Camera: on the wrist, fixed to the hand. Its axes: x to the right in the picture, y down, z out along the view.
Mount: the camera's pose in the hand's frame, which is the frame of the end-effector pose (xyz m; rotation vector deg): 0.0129 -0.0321 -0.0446 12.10 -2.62 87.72
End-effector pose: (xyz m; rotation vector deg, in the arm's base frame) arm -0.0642 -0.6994 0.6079 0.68 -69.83 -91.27
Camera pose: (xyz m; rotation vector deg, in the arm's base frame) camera -0.0677 -0.7424 0.5715 -37.97 -53.97 -7.10
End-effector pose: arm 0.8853 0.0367 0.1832 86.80 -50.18 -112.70
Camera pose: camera 0.9250 0.0405 0.1433 24.38 -90.85 -42.72
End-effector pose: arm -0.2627 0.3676 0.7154 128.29 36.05 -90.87
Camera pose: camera -0.2402 0.4193 0.7176 102.66 -63.06 -46.13
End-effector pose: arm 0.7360 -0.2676 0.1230 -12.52 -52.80 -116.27
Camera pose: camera 0.7113 -0.2952 0.0804 -35.17 -34.81 -29.30
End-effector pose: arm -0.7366 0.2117 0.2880 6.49 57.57 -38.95
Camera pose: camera -0.7835 0.1975 0.2600 53.34 31.02 35.78
